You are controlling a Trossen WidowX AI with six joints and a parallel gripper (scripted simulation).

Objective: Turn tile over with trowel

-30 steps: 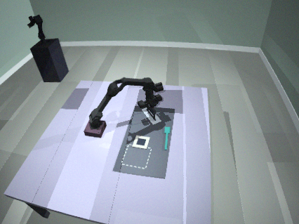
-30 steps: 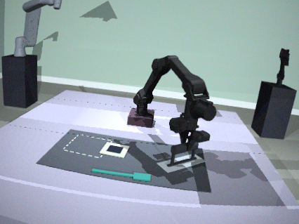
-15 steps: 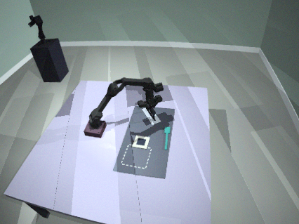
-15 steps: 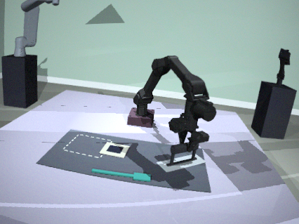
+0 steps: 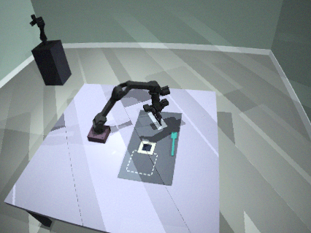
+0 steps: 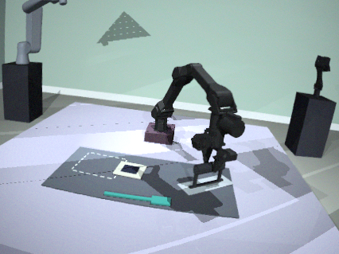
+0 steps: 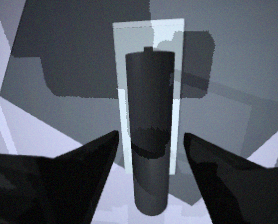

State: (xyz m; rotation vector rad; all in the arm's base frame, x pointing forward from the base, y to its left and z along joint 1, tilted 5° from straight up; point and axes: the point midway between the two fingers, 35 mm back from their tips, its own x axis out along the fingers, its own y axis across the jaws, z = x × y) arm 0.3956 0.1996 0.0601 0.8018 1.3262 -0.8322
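My gripper tip is 30 mm above the trowel, 20 mm to the left of it and 10 mm short of it. Round my gripper tip: tile 280 mm to the right, 60 mm below, 40 mm behind; then dark mat 220 mm to the right, 80 mm below; then teal flat tool 210 mm to the right, 140 mm ahead, 60 mm below.
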